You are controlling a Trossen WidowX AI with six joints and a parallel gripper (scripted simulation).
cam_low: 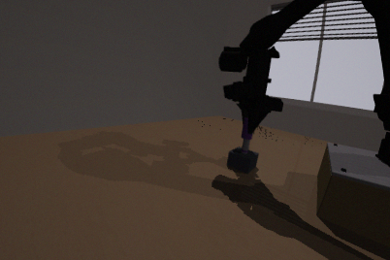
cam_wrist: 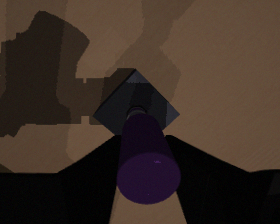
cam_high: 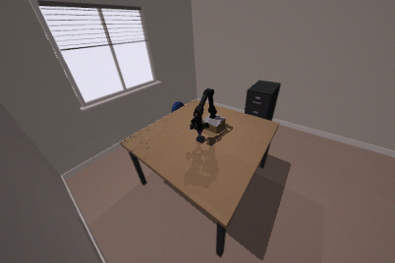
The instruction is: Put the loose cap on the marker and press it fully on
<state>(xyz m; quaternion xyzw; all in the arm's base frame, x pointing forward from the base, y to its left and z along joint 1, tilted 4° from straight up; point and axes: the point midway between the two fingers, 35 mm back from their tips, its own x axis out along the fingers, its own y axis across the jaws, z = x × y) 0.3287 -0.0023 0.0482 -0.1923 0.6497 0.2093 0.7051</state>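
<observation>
Right now my gripper tip is 80 mm above the dark holder block. The rest, counted from my gripper tip: purple cap 10 mm above.
</observation>
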